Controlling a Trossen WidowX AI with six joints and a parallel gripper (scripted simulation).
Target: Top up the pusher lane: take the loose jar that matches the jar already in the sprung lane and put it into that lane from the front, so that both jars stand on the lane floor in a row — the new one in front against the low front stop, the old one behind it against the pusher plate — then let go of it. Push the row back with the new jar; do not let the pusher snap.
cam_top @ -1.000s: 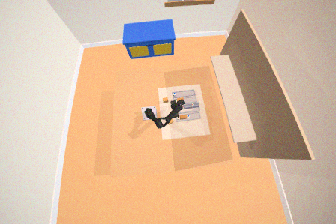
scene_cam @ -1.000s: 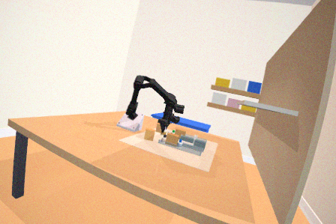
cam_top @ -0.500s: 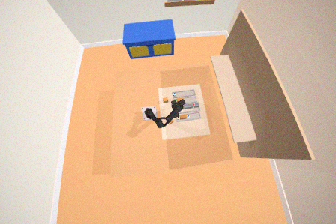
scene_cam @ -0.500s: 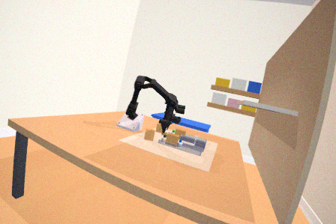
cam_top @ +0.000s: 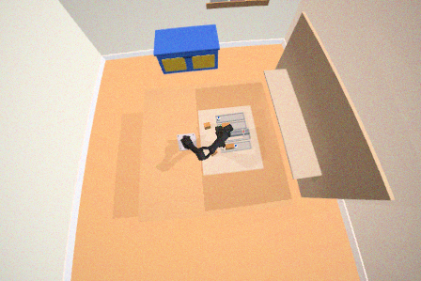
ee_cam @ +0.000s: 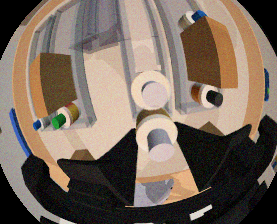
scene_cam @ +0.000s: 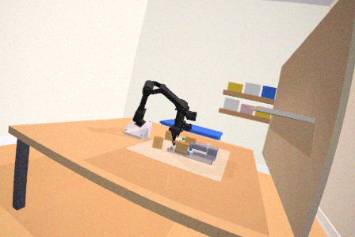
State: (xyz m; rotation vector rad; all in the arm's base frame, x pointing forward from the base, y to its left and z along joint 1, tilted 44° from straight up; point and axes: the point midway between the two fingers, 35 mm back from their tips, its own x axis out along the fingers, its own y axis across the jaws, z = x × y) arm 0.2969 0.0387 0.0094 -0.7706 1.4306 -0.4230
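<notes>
Right now my gripper tip is 16 cm short of the grey lane rack, 5 cm to the right of it and 3 cm above it. From my gripper tip the other things lie so: tall board: 63 cm ahead, 11 cm to the left, 35 cm above.
</notes>
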